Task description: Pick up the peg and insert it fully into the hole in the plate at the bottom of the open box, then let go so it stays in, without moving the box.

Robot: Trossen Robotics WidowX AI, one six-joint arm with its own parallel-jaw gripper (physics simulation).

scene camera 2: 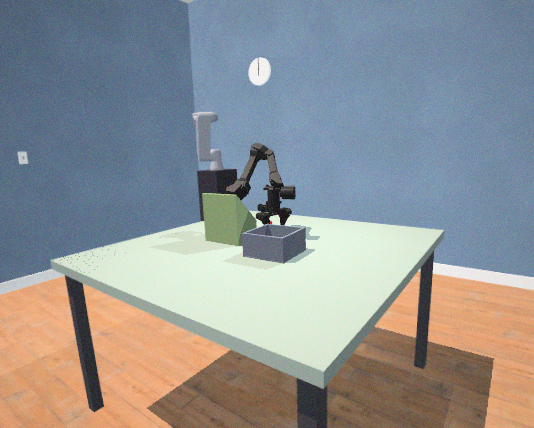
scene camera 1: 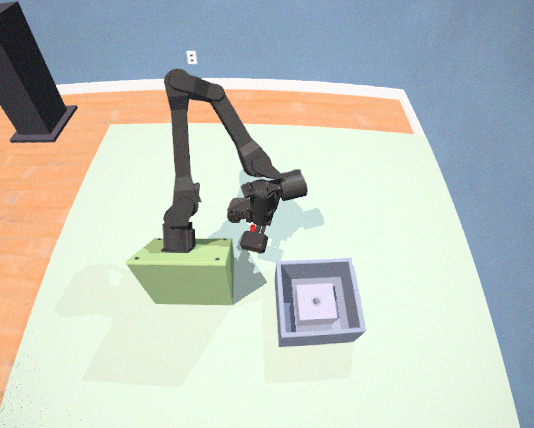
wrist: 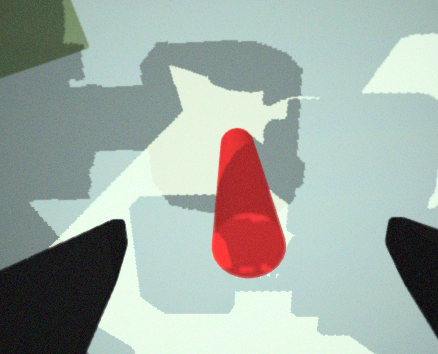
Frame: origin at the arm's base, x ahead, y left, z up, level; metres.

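Seen in the pictures: gripper, between the fingertips: point(scene camera 1: 260, 235) point(wrist: 254, 230); arm's base, origin of its link: point(scene camera 2: 227, 206) point(scene camera 1: 178, 248).
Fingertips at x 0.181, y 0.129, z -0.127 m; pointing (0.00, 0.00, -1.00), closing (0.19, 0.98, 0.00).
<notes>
Offsets run from my fingertips to a thing's top centre. Level surfaces: height alone.
The red peg @(dy -0.001, dx -0.022, dz +0.045 m) point(scene camera 1: 252, 228) point(scene camera 2: 270, 222) point(wrist: 245, 200) stands upright on the table, seen from above in the wrist view. My gripper point(scene camera 1: 257, 231) point(scene camera 2: 274, 223) point(wrist: 254, 230) is open and points down over it. In the wrist view the peg's near, upper end shows between the two fingertips, a little left of midway, with a gap on each side. The open grey-blue box @(dy -0.193, dx +0.147, dz +0.063 m) point(scene camera 1: 320, 340) point(scene camera 2: 265, 248) stands to the right and front of the gripper in scene camera 1. Inside it lies the pale plate @(dy -0.193, dx +0.147, dz +0.026 m) point(scene camera 1: 306, 313) with its round hole point(scene camera 1: 316, 301). The box's walls hide the plate in scene camera 2.
The green block point(scene camera 1: 192, 284) point(scene camera 2: 220, 220) point(wrist: 30, 35) under the arm's base stands left of the peg and box. The pale green table @(dz -0.035 m) point(scene camera 1: 400, 350) point(scene camera 2: 300, 310) bears them all. Behind it in scene camera 2, a pale arm point(scene camera 2: 204, 137) stands on a black pedestal point(scene camera 2: 217, 182).
</notes>
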